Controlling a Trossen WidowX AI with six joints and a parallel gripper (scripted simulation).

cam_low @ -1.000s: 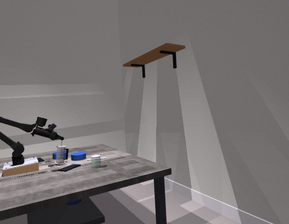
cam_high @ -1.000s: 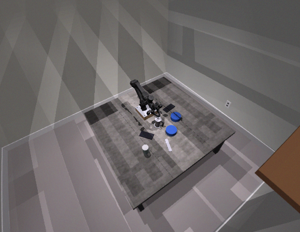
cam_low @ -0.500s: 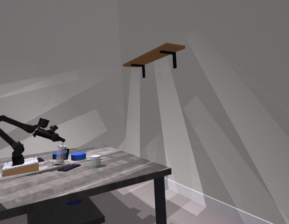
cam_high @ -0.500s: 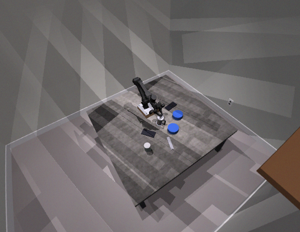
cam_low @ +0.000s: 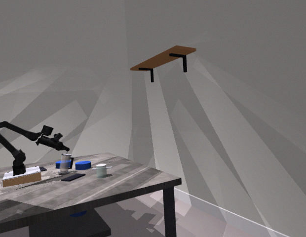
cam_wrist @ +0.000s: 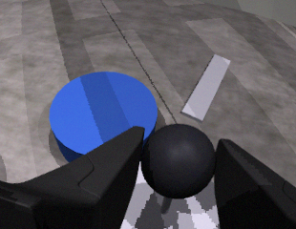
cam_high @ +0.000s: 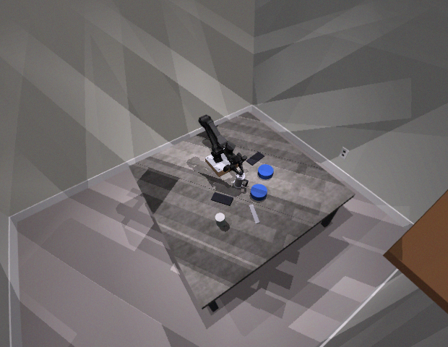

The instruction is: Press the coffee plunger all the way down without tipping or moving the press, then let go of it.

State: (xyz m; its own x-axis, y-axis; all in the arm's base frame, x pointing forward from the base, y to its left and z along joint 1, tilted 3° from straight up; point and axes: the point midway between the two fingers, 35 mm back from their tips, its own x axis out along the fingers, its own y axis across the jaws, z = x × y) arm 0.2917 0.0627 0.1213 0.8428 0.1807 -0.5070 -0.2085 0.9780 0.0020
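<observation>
Now: the coffee press 20 mm behind my gripper tip and 90 mm below it.
</observation>
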